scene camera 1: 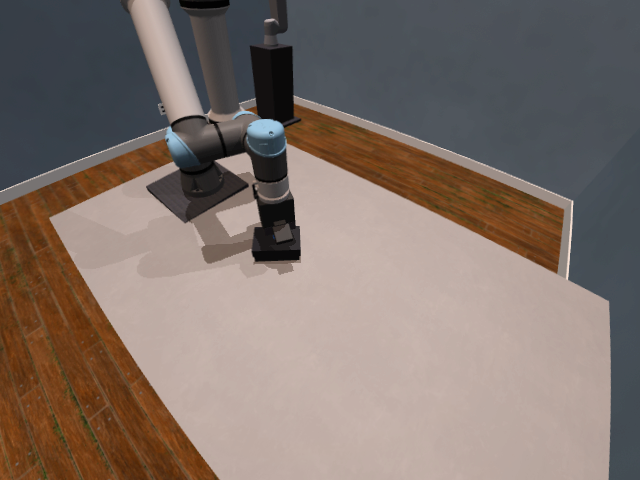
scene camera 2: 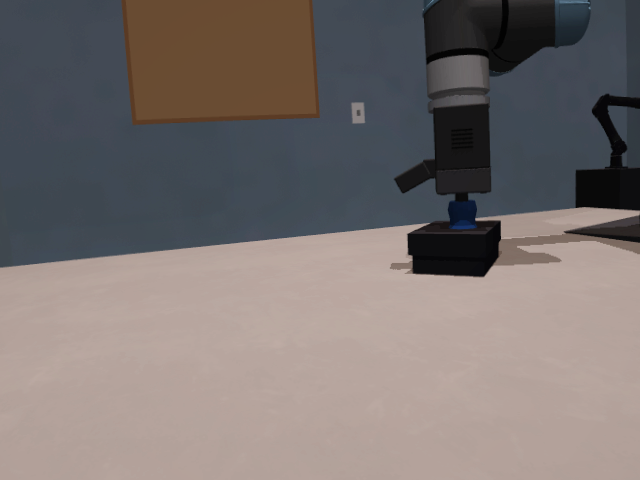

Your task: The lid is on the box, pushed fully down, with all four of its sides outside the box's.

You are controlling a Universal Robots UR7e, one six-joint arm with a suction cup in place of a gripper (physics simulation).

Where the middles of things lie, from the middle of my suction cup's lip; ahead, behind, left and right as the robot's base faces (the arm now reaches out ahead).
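The black box [scene camera 2: 437,265] sits 40 mm below my suction cup and 10 mm to the right of it. As for the black lid [scene camera 2: 435,239], my suction cup is 10 mm to the left of it and 30 mm above it.
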